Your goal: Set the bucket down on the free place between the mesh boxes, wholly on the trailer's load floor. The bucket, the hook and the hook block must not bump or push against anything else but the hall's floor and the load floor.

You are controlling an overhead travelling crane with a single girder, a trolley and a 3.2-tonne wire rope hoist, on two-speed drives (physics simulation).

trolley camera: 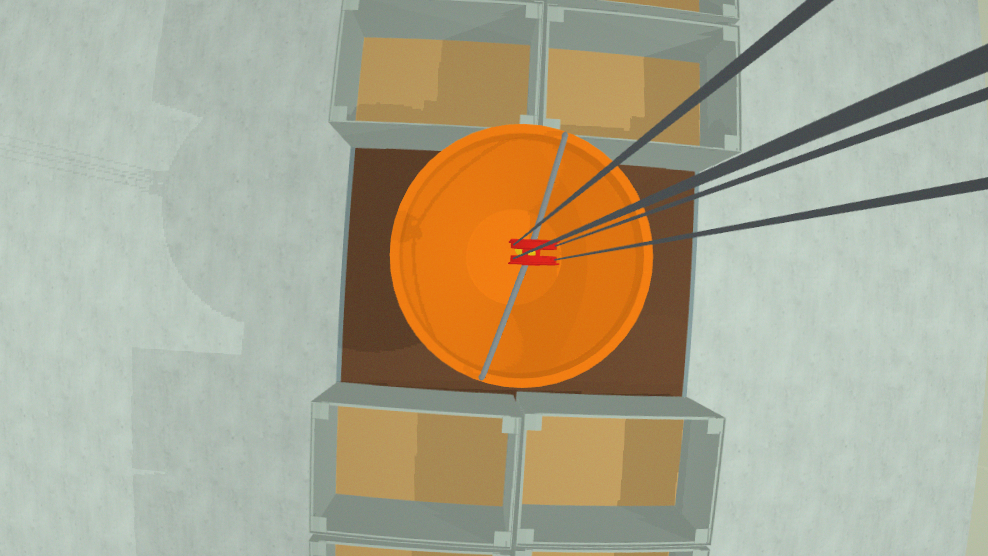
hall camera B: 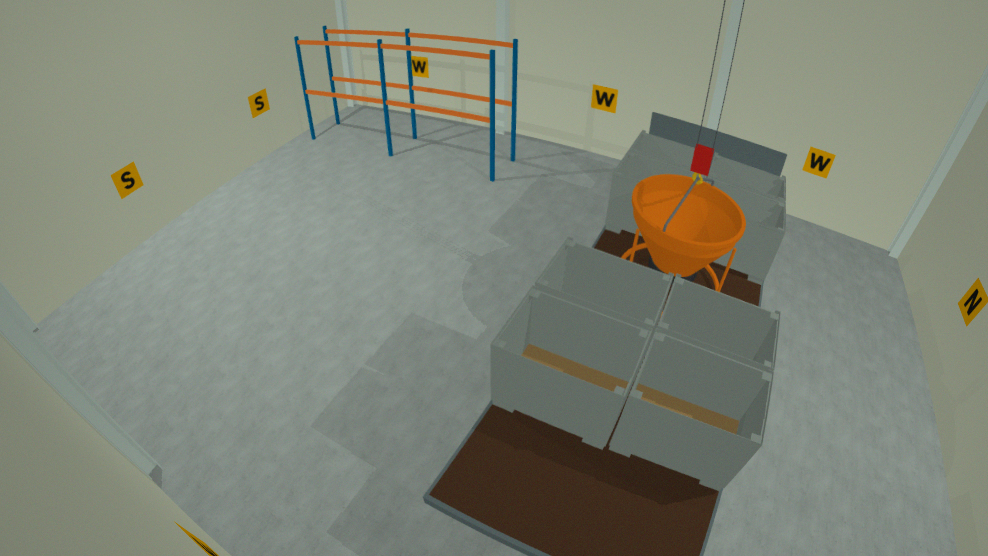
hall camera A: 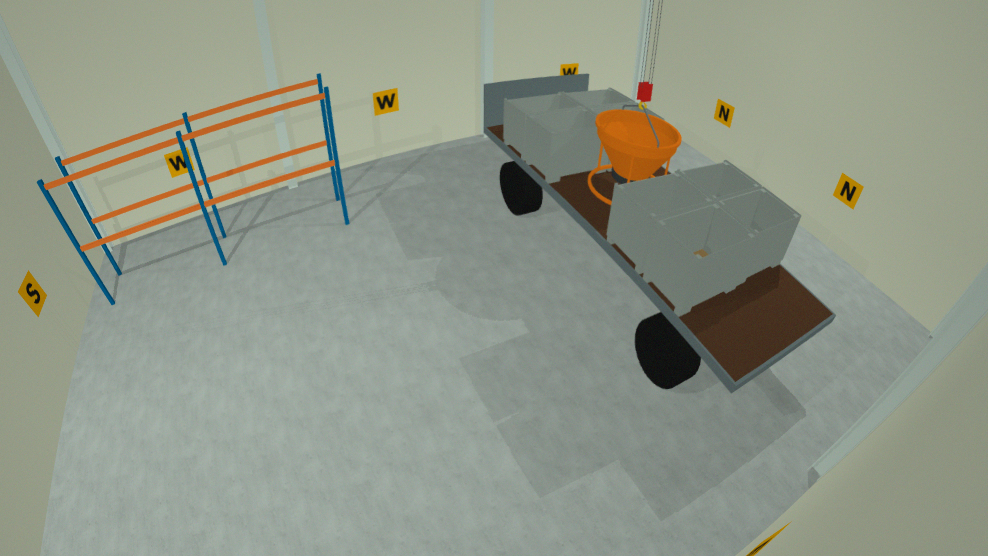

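Note:
The orange bucket (hall camera A: 635, 141) (hall camera B: 684, 231) (trolley camera: 442, 276) hangs roughly upright by its grey bail from my yellow hook (hall camera A: 642, 105) (hall camera B: 697, 178) (trolley camera: 527, 252), under the red hook block (hall camera A: 644, 91) (hall camera B: 701, 159) (trolley camera: 533, 260). It is over the brown load floor (hall camera A: 760, 338) (hall camera B: 580, 484) (trolley camera: 369, 242), in the gap between the grey mesh boxes (hall camera A: 663, 242) (hall camera B: 552, 387) (trolley camera: 414, 397). In the trolley view its rim overlaps the upper boxes' edge and stays apart from the lower boxes. Part of its foot ring is hidden; the height of the ring above the load floor cannot be told.
The trailer's grey headboard (hall camera A: 535, 100) (hall camera B: 718, 141) stands behind the far boxes. A blue and orange rack (hall camera A: 200, 185) (hall camera B: 492, 114) stands by the W wall, well away from the bucket. Ropes run up from the block.

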